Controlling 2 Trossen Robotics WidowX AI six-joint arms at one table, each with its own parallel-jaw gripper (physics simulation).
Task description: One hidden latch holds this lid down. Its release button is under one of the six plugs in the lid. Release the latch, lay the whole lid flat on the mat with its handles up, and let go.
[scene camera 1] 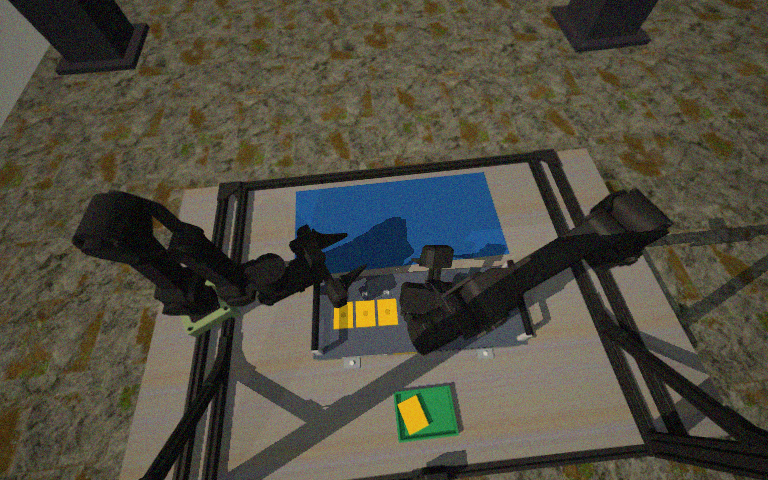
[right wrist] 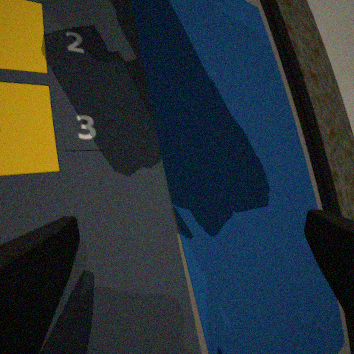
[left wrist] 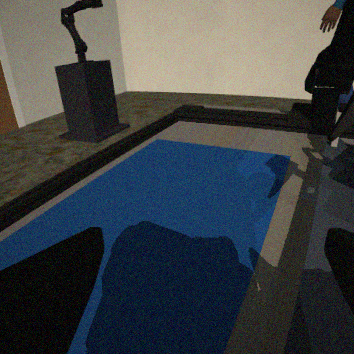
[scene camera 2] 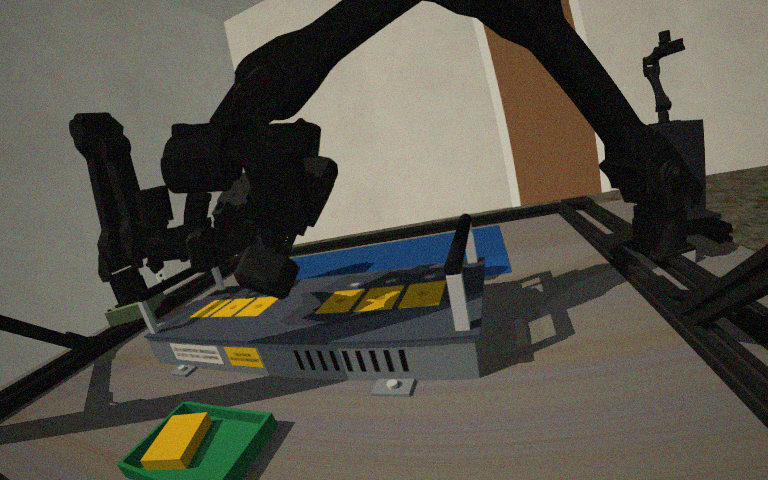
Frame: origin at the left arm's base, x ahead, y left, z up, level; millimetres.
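Seen in the pictures: left gripper, fingertip midpoint: (scene camera 1: 356, 249) (left wrist: 215, 239) (scene camera 2: 261, 233); right gripper, fingertip midpoint: (scene camera 1: 410, 278) (right wrist: 193, 225) (scene camera 2: 300, 251); left arm's base, link origin: (scene camera 1: 202, 303) (scene camera 2: 133, 299); right arm's base, link origin: (scene camera 1: 598, 258) (left wrist: 321, 118) (scene camera 2: 660, 248).
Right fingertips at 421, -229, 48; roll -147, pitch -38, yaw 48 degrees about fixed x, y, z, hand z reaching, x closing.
Pixels of each thing's top centre, then the offset from my right fingertips to it, as dx, dy, dz. Level surfaces: height alone.
- blue mat, surface height: dz -99
- green tray, top centre: (scene camera 2: 193, 439) (scene camera 1: 425, 413) -124, -232, -84
- yellow block, top centre: (scene camera 2: 175, 435) (scene camera 1: 413, 414) -146, -220, -84
The grey lid (scene camera 1: 362, 342) (scene camera 2: 198, 331) (right wrist: 130, 215) lies on its box, with an upright handle (scene camera 1: 316, 319) (scene camera 2: 459, 249) at each end. Six yellow plugs sit in it: three left (scene camera 1: 365, 313) (scene camera 2: 260, 306), three right (scene camera 2: 423, 293), the latter hidden under the right arm in scene camera 1. Numbers 2 and 3 show beside two plugs in the right wrist view. The blue mat (scene camera 1: 368, 198) (left wrist: 200, 190) (right wrist: 280, 280) lies behind. My left gripper (scene camera 1: 355, 251) (left wrist: 215, 239) is open and empty by the lid's back left. My right gripper (right wrist: 193, 225) is open and empty over the lid's back edge.
A green tray (scene camera 1: 444, 433) (scene camera 2: 243, 455) holding a yellow block (scene camera 1: 414, 414) (scene camera 2: 176, 440) stands in front of the box. Grey tabs with bolts (scene camera 1: 351, 362) (scene camera 2: 393, 386) stick out at the box's front. A dark frame (scene camera 1: 385, 170) surrounds the work area.
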